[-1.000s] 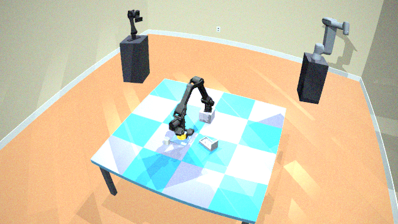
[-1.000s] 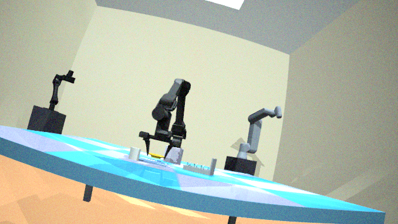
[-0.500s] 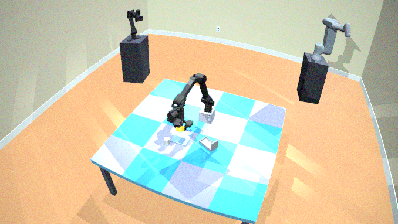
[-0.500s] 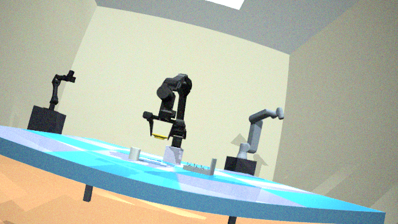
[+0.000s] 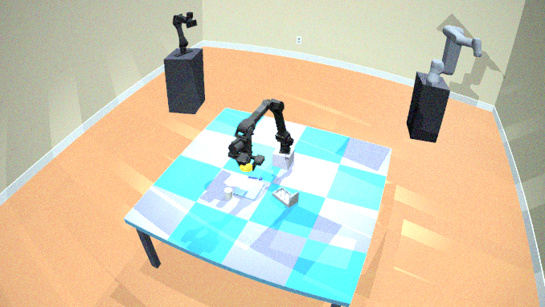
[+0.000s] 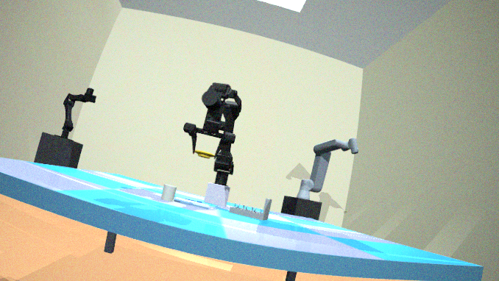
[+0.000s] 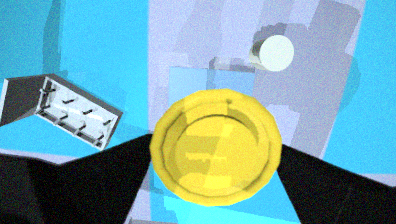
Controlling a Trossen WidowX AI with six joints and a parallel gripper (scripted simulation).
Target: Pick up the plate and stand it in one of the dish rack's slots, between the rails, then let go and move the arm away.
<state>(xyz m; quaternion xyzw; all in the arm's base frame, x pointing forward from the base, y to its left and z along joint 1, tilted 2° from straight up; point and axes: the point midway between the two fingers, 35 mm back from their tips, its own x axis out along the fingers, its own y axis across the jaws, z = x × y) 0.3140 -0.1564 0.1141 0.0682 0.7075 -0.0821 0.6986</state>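
My gripper tip is now 210 mm to the right of the grey dish rack and 150 mm above it. The rest, counted from my gripper tip: yellow plate (10 mm above); white cup (50 mm ahead, 90 mm to the right, 150 mm below); light blue mat (40 mm behind, 170 mm below).
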